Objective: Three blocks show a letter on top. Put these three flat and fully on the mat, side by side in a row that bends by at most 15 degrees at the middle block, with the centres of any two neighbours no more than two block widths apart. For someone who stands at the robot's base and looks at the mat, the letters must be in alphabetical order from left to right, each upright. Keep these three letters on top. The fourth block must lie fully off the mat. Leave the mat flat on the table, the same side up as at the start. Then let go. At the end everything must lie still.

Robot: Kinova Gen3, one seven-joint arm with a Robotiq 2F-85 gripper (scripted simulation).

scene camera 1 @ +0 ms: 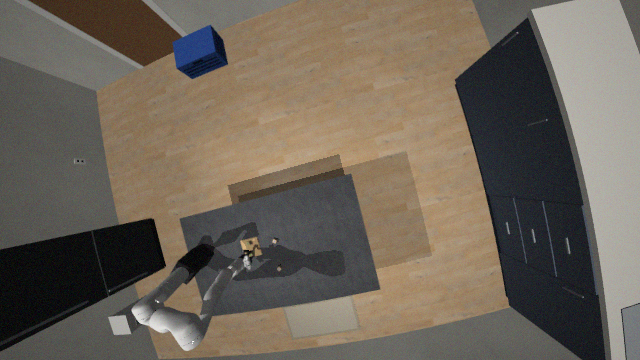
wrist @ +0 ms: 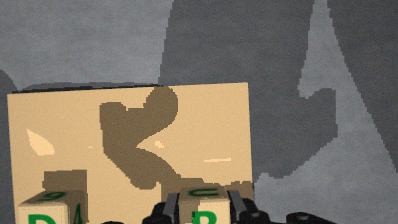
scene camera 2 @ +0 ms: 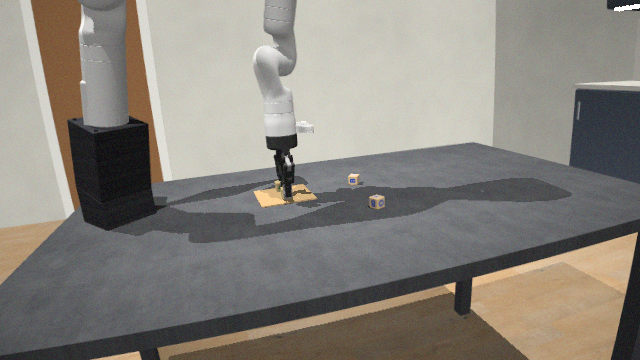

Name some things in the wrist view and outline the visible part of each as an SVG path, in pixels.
My gripper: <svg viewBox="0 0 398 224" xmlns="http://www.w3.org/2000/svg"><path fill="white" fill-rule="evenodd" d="M102 223L124 224L117 221L107 221ZM180 193L168 193L166 202L159 202L154 205L151 215L145 217L142 220L142 224L180 224L178 204ZM227 190L230 199L230 224L336 224L305 212L288 214L286 216L286 223L271 222L268 213L257 210L258 208L253 200L241 198L238 190Z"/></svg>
A tan mat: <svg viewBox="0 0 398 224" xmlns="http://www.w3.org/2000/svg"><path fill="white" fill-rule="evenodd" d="M248 83L7 94L16 224L19 224L19 203L42 191L83 190L85 192L86 224L102 224L107 221L141 224L142 219L151 214L154 205L159 202L166 202L168 193L180 193L182 188L224 186L226 190L238 190L241 198L253 200Z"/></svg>
